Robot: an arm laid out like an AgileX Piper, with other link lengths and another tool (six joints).
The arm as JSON. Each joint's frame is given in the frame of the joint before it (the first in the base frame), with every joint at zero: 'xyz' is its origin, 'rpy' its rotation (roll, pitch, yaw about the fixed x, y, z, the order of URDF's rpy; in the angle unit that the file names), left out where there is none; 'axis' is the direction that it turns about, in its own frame. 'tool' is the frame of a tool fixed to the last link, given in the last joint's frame.
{
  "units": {
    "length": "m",
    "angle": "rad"
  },
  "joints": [
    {
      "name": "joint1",
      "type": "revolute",
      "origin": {
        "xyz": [
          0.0,
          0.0,
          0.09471
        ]
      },
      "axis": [
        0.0,
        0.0,
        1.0
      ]
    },
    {
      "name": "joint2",
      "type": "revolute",
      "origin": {
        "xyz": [
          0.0,
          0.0,
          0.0
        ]
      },
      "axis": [
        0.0,
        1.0,
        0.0
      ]
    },
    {
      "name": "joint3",
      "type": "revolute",
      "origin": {
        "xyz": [
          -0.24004,
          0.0,
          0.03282
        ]
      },
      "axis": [
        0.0,
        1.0,
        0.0
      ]
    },
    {
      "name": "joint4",
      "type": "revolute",
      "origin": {
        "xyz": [
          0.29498,
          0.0,
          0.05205
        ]
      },
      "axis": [
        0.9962,
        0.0,
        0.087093
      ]
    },
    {
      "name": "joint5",
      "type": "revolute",
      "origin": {
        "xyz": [
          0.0,
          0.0,
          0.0
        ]
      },
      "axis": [
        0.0,
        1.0,
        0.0
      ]
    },
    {
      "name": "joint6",
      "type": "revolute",
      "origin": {
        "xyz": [
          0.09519,
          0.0,
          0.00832
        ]
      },
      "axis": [
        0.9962,
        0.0,
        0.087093
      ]
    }
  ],
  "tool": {
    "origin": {
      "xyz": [
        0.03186,
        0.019,
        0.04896
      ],
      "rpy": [
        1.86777,
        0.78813,
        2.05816
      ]
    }
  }
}
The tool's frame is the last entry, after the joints.
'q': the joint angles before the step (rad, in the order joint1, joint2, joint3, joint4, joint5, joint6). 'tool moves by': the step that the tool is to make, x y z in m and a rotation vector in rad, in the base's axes. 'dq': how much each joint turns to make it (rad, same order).
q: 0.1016 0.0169 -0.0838 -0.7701 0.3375 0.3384
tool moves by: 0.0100 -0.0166 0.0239 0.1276 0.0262 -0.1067
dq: 0.0004 0.1352 -0.1159 -0.1097 0.0880 0.2396
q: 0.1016 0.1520 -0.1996 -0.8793 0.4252 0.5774
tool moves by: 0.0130 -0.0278 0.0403 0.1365 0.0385 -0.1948
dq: -0.0010 0.1848 -0.2055 -0.0550 0.1955 0.1902
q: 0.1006 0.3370 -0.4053 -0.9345 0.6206 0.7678
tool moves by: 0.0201 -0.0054 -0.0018 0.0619 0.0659 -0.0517
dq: -0.0005 0.1383 -0.0718 0.0067 0.0432 0.0683
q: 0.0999 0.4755 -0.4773 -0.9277 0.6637 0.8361
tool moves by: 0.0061 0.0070 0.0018 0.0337 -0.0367 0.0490
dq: -0.0005 0.0246 -0.0011 0.0026 -0.0757 0.0383
